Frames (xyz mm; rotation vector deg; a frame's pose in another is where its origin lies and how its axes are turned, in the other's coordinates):
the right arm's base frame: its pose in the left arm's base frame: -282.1 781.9 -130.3 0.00 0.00 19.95
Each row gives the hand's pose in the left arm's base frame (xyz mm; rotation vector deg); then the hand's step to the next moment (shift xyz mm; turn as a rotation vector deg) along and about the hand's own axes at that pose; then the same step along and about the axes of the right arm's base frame.
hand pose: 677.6 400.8 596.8 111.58 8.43 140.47
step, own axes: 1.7 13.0 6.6 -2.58 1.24 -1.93
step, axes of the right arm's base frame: 2.1 -13.9 4.1 -1.67 -1.02 -2.84
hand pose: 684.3 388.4 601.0 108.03 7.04 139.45
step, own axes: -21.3 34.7 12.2 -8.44 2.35 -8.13
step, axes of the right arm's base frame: 3.8 -39.9 -14.0 -6.56 -1.20 -9.92
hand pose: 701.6 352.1 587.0 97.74 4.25 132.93
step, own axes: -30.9 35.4 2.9 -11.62 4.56 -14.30
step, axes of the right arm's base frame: -9.6 -41.0 -21.0 -12.33 -1.44 -14.36
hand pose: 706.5 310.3 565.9 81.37 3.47 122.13
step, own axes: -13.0 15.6 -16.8 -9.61 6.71 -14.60
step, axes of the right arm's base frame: -21.6 -7.9 -12.8 -14.22 -1.55 -12.08
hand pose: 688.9 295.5 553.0 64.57 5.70 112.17
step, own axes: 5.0 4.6 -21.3 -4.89 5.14 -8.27
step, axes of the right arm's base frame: -16.1 13.8 -7.2 -9.13 -0.98 -5.87
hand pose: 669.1 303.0 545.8 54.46 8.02 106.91
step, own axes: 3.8 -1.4 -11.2 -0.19 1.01 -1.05
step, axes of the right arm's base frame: -4.3 9.2 -6.3 -1.42 0.15 -0.34
